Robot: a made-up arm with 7 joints.
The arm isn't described. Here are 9 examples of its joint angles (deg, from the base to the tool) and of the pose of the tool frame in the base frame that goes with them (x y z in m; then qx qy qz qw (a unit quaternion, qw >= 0)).
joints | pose
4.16 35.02 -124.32 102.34 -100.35 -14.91 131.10 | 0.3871 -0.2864 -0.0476 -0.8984 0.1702 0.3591 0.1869
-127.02 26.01 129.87 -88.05 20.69 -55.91 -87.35 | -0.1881 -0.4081 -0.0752 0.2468 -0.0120 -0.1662 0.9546
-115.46 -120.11 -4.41 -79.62 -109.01 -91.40 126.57 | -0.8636 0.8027 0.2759 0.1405 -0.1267 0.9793 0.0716
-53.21 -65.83 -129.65 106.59 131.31 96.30 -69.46 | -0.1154 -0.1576 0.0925 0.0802 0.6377 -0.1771 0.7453
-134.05 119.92 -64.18 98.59 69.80 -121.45 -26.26 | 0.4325 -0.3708 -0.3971 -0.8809 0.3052 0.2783 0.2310
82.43 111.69 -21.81 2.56 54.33 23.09 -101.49 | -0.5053 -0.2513 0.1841 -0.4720 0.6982 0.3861 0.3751
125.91 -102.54 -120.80 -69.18 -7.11 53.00 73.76 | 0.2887 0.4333 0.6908 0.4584 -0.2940 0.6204 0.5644
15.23 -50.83 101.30 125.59 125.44 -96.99 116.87 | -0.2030 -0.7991 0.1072 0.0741 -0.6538 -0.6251 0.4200
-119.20 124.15 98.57 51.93 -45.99 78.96 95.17 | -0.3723 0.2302 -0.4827 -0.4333 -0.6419 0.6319 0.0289
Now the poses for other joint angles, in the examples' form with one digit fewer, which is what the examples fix.
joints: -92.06 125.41 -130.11 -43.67 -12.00 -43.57 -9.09
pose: 0.868 -0.270 0.428 -0.915 -0.305 -0.237 0.114
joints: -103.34 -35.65 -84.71 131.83 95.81 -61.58 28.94
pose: -0.382 -0.480 -0.246 0.473 0.275 -0.835 0.050
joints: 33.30 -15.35 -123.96 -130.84 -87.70 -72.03 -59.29
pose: -0.141 -0.313 -0.369 -0.378 0.427 0.110 0.814
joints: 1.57 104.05 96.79 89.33 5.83 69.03 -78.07
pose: 0.220 -0.312 0.443 -0.120 0.586 -0.786 0.154
